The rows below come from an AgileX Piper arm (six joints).
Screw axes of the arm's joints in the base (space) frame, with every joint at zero. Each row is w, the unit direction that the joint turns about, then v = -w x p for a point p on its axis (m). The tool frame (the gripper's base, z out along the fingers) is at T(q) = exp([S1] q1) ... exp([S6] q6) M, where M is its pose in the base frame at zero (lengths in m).
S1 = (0, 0, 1, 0, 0, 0)
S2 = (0, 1, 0, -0.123, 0, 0)
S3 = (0, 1, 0, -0.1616, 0, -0.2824)
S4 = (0.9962, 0, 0.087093, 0, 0.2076, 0)
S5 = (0, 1, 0, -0.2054, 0, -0.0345)
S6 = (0.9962, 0, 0.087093, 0, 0.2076, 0)
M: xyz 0.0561 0 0.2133 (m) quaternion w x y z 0.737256 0 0.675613 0
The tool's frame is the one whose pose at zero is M.
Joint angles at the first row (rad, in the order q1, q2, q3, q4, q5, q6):
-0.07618 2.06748 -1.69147 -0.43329 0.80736 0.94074
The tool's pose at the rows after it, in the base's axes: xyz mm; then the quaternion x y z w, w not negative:
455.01, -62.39, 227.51, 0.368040, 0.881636, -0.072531, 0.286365
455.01, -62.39, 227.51, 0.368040, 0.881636, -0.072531, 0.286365
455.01, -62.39, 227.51, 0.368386, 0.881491, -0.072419, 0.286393
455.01, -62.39, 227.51, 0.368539, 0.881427, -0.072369, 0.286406
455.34, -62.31, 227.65, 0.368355, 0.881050, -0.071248, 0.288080
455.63, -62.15, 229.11, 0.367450, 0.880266, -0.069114, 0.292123
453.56, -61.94, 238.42, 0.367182, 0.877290, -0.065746, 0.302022
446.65, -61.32, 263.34, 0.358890, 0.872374, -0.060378, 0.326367
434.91, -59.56, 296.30, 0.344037, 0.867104, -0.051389, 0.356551
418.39, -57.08, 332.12, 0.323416, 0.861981, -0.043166, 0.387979
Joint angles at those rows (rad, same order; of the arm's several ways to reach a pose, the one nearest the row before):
-0.07617 2.06748 -1.69147 -0.43329 0.80737 0.94121
-0.07617 2.06748 -1.69147 -0.43329 0.80737 0.94121
-0.07617 2.06748 -1.69147 -0.43329 0.80737 0.94200
-0.07617 2.06748 -1.69147 -0.43329 0.80737 0.94234
-0.07617 2.06750 -1.69148 -0.43329 0.80333 0.94318
-0.07618 2.06488 -1.69148 -0.43328 0.79632 0.94316
-0.07619 2.04470 -1.69145 -0.43329 0.79430 0.94217
-0.07617 1.98982 -1.69147 -0.43237 0.79317 0.92063
-0.07617 1.91478 -1.69148 -0.41779 0.79317 0.87571
-0.07619 1.82963 -1.69149 -0.39534 0.79766 0.81276

